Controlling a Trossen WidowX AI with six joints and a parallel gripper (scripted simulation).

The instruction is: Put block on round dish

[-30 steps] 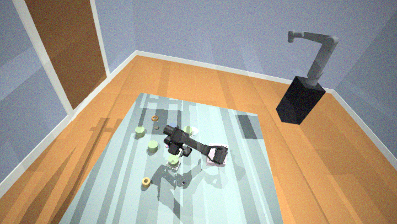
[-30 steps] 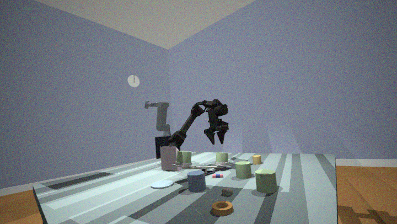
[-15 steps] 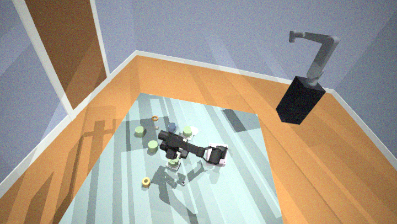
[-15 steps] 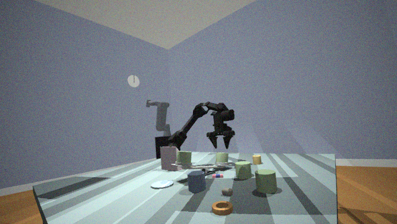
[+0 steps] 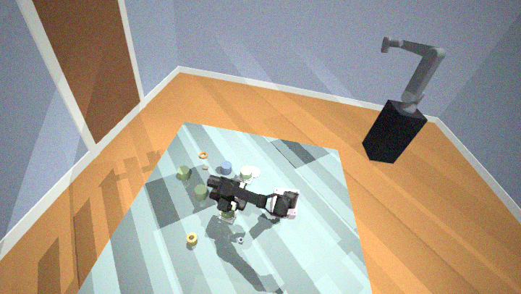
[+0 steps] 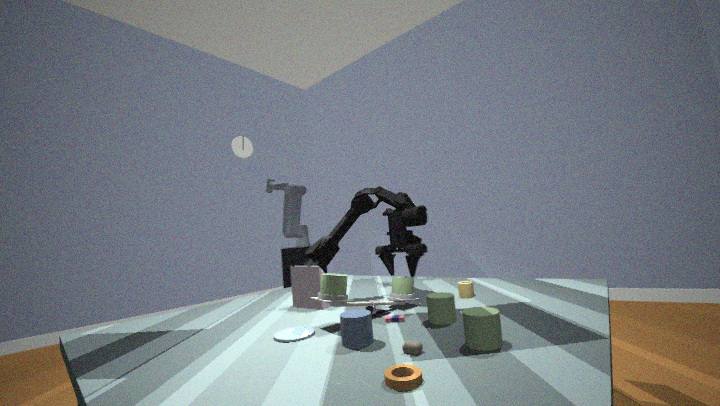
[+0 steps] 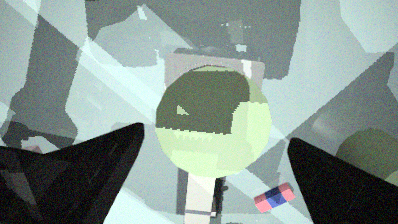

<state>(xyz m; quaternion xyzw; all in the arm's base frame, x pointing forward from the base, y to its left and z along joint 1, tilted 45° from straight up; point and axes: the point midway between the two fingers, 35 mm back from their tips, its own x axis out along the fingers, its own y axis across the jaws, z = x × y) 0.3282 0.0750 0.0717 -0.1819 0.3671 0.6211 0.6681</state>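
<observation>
My gripper tip is now 50 mm above the grey block. The rest, counted from my gripper tip: small balance 40 mm behind, 130 mm to the right, 60 mm below; blue cylinder 70 mm ahead, 340 mm to the right, 60 mm below; red-and-blue eraser 60 mm ahead, 160 mm to the right, 90 mm below.
</observation>
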